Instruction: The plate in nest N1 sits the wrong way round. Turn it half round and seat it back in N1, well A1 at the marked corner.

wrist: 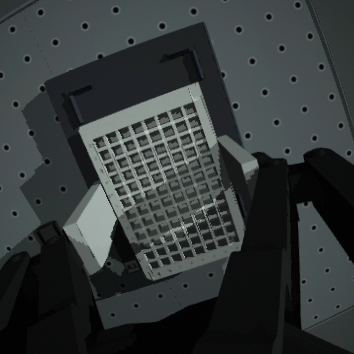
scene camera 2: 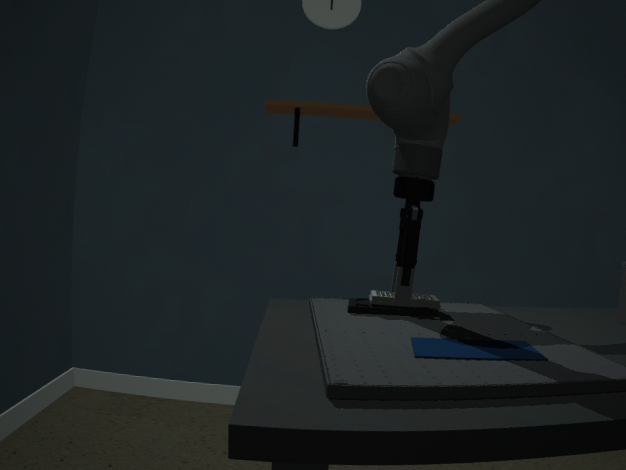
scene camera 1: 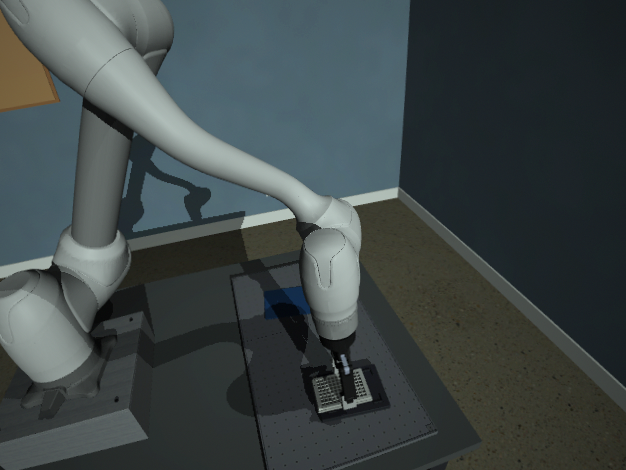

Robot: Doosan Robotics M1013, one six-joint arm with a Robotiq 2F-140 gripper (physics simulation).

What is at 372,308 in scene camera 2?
A dark nest.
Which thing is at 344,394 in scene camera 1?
My gripper.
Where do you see a flat blue rectangle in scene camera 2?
At 440,348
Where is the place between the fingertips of my gripper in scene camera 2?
399,302
